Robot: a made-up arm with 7 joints. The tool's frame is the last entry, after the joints.
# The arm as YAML. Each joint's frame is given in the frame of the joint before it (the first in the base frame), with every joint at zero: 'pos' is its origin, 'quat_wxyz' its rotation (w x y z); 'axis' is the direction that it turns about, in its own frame. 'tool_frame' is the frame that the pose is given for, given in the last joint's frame.
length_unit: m
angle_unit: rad
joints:
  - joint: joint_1
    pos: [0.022, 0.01, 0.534]
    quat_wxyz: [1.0, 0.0, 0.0, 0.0]
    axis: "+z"
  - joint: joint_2
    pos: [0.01, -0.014, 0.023]
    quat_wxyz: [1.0, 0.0, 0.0, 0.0]
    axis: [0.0, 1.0, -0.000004]
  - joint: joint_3
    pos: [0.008, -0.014, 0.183]
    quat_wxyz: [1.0, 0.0, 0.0, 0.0]
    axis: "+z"
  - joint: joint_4
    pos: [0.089, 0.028, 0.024]
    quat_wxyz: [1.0, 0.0, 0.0, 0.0]
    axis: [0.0, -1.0, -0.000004]
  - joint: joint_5
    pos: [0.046, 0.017, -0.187]
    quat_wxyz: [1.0, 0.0, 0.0, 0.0]
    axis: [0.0, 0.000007, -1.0]
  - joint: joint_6
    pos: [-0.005, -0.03, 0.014]
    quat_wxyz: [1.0, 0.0, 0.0, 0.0]
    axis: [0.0, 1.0, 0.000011]
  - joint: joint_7
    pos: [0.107, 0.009, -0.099]
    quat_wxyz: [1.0, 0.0, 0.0, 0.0]
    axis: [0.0, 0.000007, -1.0]
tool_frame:
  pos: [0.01, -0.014, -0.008]
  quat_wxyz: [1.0, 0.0, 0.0, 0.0]
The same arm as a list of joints. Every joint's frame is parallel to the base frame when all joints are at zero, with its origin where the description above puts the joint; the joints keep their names.
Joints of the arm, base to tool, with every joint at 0 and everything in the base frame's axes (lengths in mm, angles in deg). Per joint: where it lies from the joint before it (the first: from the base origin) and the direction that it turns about. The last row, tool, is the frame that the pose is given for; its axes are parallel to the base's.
joint_1: axis 0 0 1 xyz 22 10 534
joint_2: axis 0 1 0 xyz 10 -14 23
joint_3: axis 0 0 1 xyz 8 -14 183
joint_4: axis 0 -1 0 xyz 89 28 24
joint_5: axis 0 0 -1 xyz 46 17 -187
joint_6: axis 0 1 0 xyz -5 -30 14
joint_7: axis 0 0 -1 xyz 107 9 -99
tool: xyz 10 -14 -8

